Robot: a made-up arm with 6 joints. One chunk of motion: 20 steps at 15 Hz.
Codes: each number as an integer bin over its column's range. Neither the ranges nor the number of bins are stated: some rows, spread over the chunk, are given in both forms.
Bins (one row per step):
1: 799 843 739 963 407 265
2: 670 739 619 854 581 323
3: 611 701 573 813 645 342
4: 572 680 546 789 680 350
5: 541 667 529 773 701 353
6: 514 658 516 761 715 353
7: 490 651 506 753 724 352
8: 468 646 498 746 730 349
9: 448 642 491 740 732 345
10: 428 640 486 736 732 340
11: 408 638 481 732 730 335
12: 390 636 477 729 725 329
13: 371 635 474 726 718 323
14: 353 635 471 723 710 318
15: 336 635 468 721 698 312
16: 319 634 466 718 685 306
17: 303 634 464 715 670 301
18: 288 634 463 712 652 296
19: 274 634 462 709 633 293
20: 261 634 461 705 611 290
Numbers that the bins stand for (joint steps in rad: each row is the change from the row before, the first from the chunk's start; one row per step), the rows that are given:
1: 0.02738 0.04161 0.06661 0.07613 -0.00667 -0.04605
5: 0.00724 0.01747 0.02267 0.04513 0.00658 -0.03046
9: -0.00002 0.01404 0.01472 0.03974 0.00797 -0.03187
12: -0.00455 0.01322 0.01179 0.03795 0.00766 -0.03471
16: -0.01009 0.01294 0.00949 0.03615 0.00586 -0.03878
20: -0.01462 0.01294 0.00845 0.03403 0.00252 -0.04162
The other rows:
2: 0.01731 0.02734 0.04150 0.05834 0.00117 -0.03577
3: 0.01271 0.02213 0.03188 0.05165 0.00405 -0.03241
4: 0.00966 0.01925 0.02623 0.04774 0.00563 -0.03099
6: 0.00513 0.01624 0.01995 0.04317 0.00721 -0.03046
7: 0.00326 0.01528 0.01786 0.04186 0.00761 -0.03063
8: 0.00154 0.01459 0.01619 0.04072 0.00788 -0.03117
10: -0.00158 0.01377 0.01368 0.03909 0.00797 -0.03276
11: -0.00314 0.01349 0.01263 0.03844 0.00788 -0.03365
13: -0.00603 0.01308 0.01117 0.03746 0.00734 -0.03577
14: -0.00744 0.01308 0.01054 0.03697 0.00698 -0.03666
15: -0.00877 0.01308 0.00991 0.03664 0.00644 -0.03772
17: -0.01134 0.01294 0.00907 0.03566 0.00518 -0.03967
18: -0.01251 0.01294 0.00886 0.03517 0.00437 -0.04056
19: -0.01361 0.01294 0.00865 0.03468 0.00351 -0.04109

